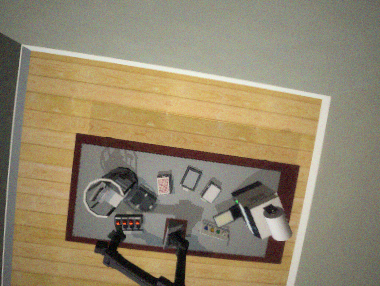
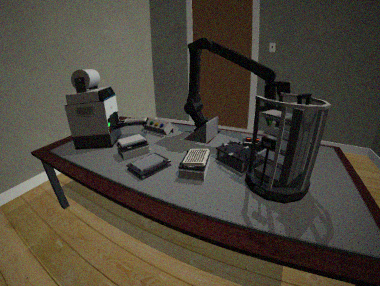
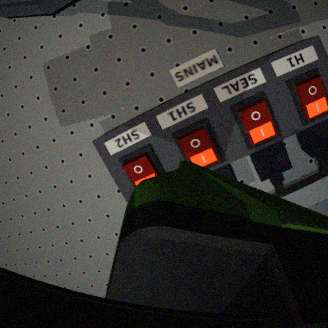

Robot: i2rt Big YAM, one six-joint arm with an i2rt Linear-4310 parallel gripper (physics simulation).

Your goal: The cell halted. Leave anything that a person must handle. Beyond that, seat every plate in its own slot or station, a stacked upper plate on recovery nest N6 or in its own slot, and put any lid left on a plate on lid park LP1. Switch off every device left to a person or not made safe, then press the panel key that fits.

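Frame: origin at the arm's base, x ahead, y left, z up, level; millimetres.
Where they show: gripper, fingertip midpoint: (image 1: 120, 227) (image 2: 269, 126) (image 3: 182, 173); arm's base at its link origin: (image 1: 173, 237) (image 2: 204, 125).
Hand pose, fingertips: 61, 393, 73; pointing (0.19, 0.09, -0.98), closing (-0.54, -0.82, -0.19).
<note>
Things, the pixels of their top centre, and the offset from my fingertips, as dx, dy, dz.
- mains switch box at its top centre: (image 3: 245, 174) (image 2: 262, 137) (image 1: 127, 227) -41, -32, -81
- SH2 rocker at its top centre: (image 3: 141, 176) -22, +47, -81
- SH1 rocker at its top centre: (image 3: 198, 150) -13, -2, -81
- H1 at its top centre: (image 3: 315, 97) +4, -100, -81
- white well plate at its top centre: (image 2: 196, 154) (image 1: 163, 186) +332, -248, -57
- dark-framed plate at its top centre: (image 2: 148, 161) (image 1: 191, 179) +406, -447, -101
- white-topped plate at its top centre: (image 2: 131, 138) (image 1: 211, 193) +335, -616, -52
- round plate hotel at its top centre: (image 2: 292, 92) (image 1: 102, 199) +280, +76, +211
- dark nest at its top centre: (image 2: 238, 146) (image 1: 142, 202) +183, -115, -58
- sealer at its top centre: (image 2: 86, 68) (image 1: 281, 229) +317, -954, +322
- key panel at its top centre: (image 2: 156, 120) (image 1: 214, 235) +19, -702, -50
My gripper (image 3: 182, 173) (image 1: 117, 232) is shut and empty. Its green fingertips hang just over the near edge of the mains switch box (image 3: 224, 130) (image 1: 128, 222), between the SH2 rocker (image 3: 138, 169) and the SH1 rocker (image 3: 196, 146). The SH2, SH1, SEAL (image 3: 257, 122) and H1 (image 3: 312, 97) rockers all glow orange on the I side; the fingers hide the lower part of SH2. A white well plate (image 1: 163, 185) (image 2: 196, 156) sits on a block. A dark-framed plate (image 1: 190, 178) (image 2: 148, 163) and a white-topped plate (image 1: 211, 192) (image 2: 132, 141) lie further right.
A round plate hotel (image 1: 91, 187) (image 2: 289, 147) stands beside the switch box, with a dark nest (image 1: 142, 198) (image 2: 235, 152) next to it. The sealer (image 1: 261, 209) (image 2: 91, 123) with a paper roll holds a plate on its tray (image 1: 223, 219). The key panel (image 1: 213, 230) (image 2: 156, 124) is near the arm base.
</note>
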